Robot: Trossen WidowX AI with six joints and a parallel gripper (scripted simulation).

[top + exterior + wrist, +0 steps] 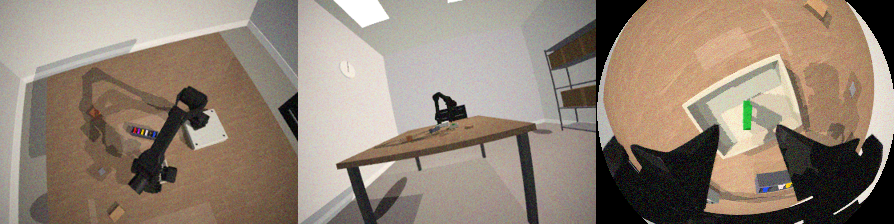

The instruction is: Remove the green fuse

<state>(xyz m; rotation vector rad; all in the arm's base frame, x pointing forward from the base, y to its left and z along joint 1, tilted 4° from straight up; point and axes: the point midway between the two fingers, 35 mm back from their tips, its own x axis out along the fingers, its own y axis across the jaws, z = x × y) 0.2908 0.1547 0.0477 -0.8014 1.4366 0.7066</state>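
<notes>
Now: the green fuse 3 cm below my gripper tip. From my gripper tip the other things lie so: orange piece (21 cm ahead, 43 cm to the right, 4 cm below); then small grey piece (25 cm ahead, 11 cm to the right, 6 cm below).
</notes>
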